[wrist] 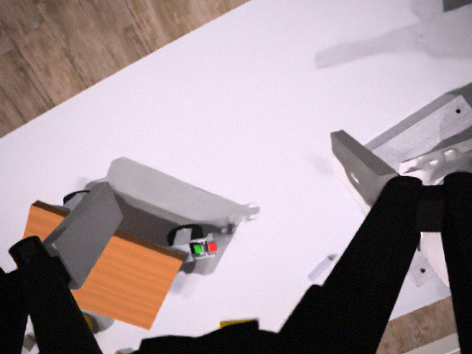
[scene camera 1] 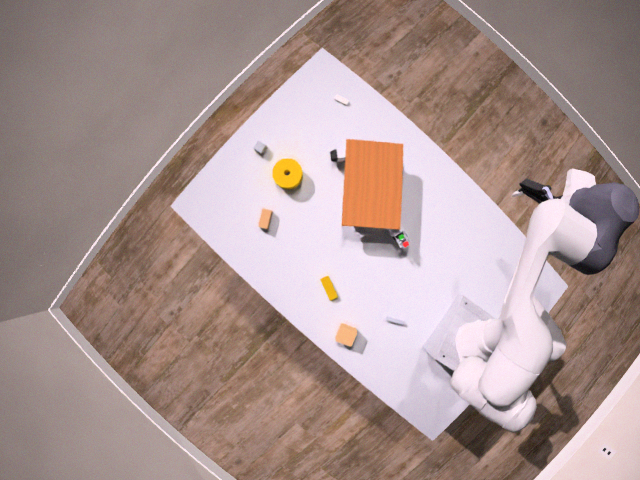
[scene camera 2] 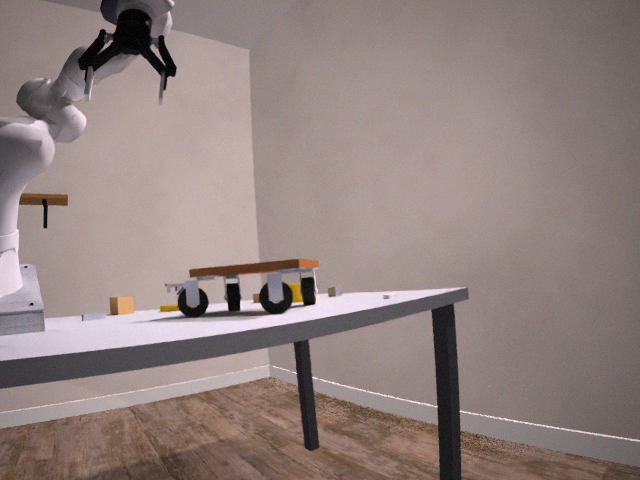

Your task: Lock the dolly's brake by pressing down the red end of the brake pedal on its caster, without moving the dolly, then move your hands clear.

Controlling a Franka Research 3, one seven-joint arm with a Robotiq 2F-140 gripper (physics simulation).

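Observation:
The dolly has an orange deck and black wheels and stands upright on the white table. Its brake pedal sticks out past one deck corner, at a caster. The pedal's red end is the outer one; its green end is nearer the deck. In the scene camera 2 view the red end looks slightly raised. My gripper is open and empty, high above the table and well apart from the dolly and pedal.
A yellow cylinder, an orange block, a grey cube and a white bar lie around the dolly. A yellow bar, an orange cube and a grey bar lie towards the arm's base.

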